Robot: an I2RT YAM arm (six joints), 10 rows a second.
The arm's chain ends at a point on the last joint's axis. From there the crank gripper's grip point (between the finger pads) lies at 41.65 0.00 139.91 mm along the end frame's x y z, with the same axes.
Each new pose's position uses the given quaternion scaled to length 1; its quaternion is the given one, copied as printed.
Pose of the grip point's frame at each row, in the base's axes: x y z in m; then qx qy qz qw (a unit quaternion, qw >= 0):
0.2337, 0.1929, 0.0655, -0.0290, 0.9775, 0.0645, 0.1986
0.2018, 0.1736, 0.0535, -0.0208, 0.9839, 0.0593, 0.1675
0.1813, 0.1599, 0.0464, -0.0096, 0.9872, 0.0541, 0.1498
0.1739, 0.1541, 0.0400, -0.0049, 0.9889, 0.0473, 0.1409
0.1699, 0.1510, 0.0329, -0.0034, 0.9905, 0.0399, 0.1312
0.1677, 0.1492, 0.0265, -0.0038, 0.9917, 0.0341, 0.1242
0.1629, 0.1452, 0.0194, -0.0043, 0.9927, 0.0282, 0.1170
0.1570, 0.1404, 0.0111, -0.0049, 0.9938, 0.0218, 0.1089
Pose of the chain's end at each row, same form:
0.2182, 0.1749, 0.2095, -0.0290, 0.9775, 0.0645, 0.1986
0.1953, 0.1572, 0.1984, -0.0208, 0.9839, 0.0593, 0.1675
0.1798, 0.1447, 0.1916, -0.0096, 0.9872, 0.0541, 0.1498
0.1750, 0.1407, 0.1854, -0.0049, 0.9889, 0.0473, 0.1409
0.1738, 0.1397, 0.1784, -0.0034, 0.9905, 0.0399, 0.1312
0.1736, 0.1396, 0.1720, -0.0038, 0.9917, 0.0341, 0.1242
0.1709, 0.1373, 0.1649, -0.0043, 0.9927, 0.0282, 0.1170
0.1674, 0.1344, 0.1566, -0.0049, 0.9938, 0.0218, 0.1089

